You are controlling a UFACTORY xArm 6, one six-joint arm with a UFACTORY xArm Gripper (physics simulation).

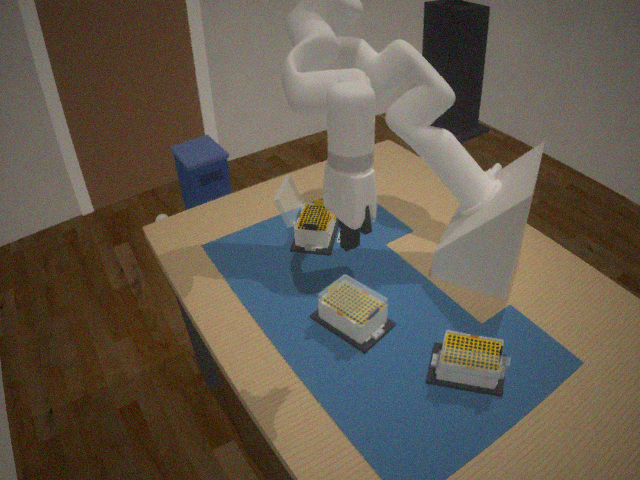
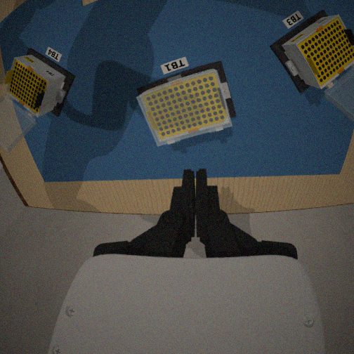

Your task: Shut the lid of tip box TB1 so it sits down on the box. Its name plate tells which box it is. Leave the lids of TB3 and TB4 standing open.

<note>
In view: a clear lid (image 1: 355,301), a clear lid (image 1: 288,200) and a clear lid (image 1: 477,363).
</note>
